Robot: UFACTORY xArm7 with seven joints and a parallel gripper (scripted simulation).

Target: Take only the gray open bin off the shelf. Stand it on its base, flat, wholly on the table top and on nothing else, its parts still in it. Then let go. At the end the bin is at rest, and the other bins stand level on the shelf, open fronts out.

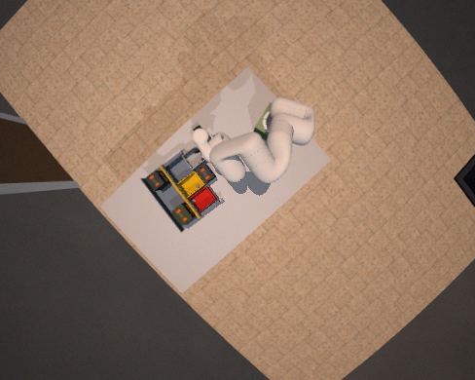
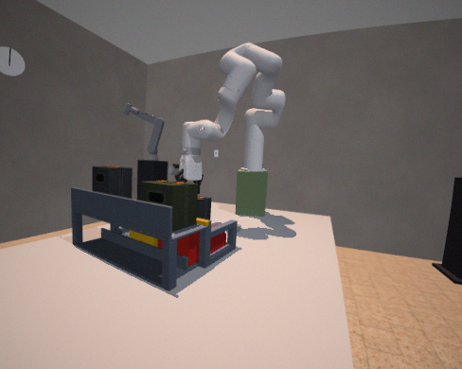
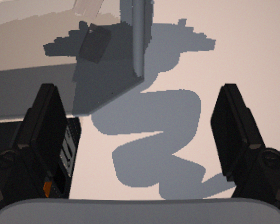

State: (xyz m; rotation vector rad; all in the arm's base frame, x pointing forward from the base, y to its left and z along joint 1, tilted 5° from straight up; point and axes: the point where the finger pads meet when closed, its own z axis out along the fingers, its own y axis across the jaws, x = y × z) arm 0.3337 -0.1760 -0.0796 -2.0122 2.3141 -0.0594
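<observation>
Now: the gray open bin 8 cm below my hand, 8 cm ahead of it and 1 cm to the right of it. The rest, counted from my hand: red bin (27 cm ahead, 19 cm to the left, 8 cm below); then yellow bin (26 cm ahead, 8 cm to the left, 8 cm below).
</observation>
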